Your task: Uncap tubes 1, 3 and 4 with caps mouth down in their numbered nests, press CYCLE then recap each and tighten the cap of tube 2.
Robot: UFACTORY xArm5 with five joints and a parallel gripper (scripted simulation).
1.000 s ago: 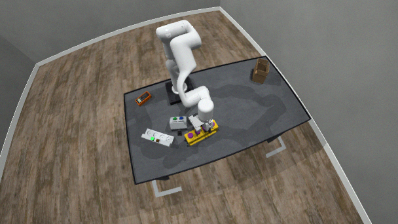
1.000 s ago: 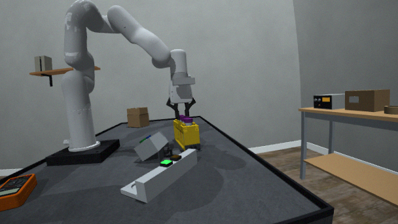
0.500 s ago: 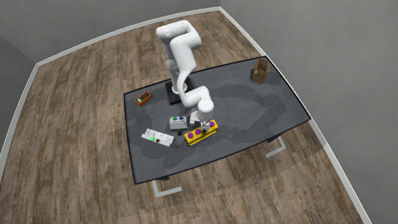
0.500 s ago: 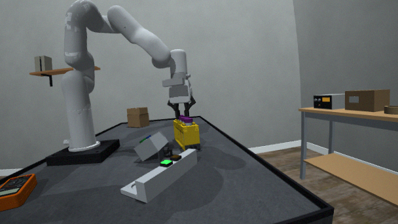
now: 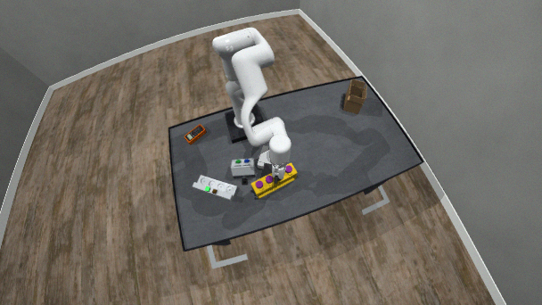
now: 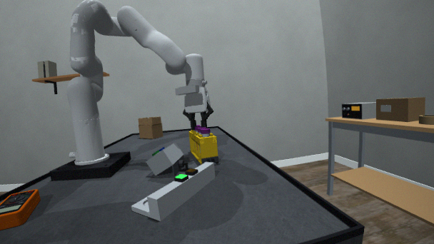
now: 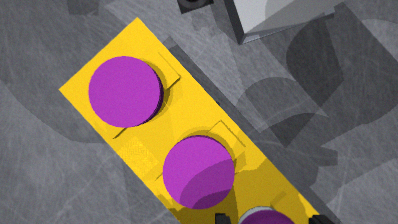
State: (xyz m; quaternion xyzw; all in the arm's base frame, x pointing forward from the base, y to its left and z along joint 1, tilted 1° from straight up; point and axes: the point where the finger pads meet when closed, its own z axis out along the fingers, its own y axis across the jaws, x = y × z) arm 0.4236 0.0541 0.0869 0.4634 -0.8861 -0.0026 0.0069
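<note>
My gripper is now 160 mm past the green key, 160 mm to the left of it and 60 mm above it. The rest, counted from my hand: table edge 210 mm ahead, 150 mm to the left, 120 mm below; then blue key 140 mm behind, 120 mm to the right, 60 mm below; then grey key housing 130 mm behind, 140 mm to the right, 70 mm below.
</note>
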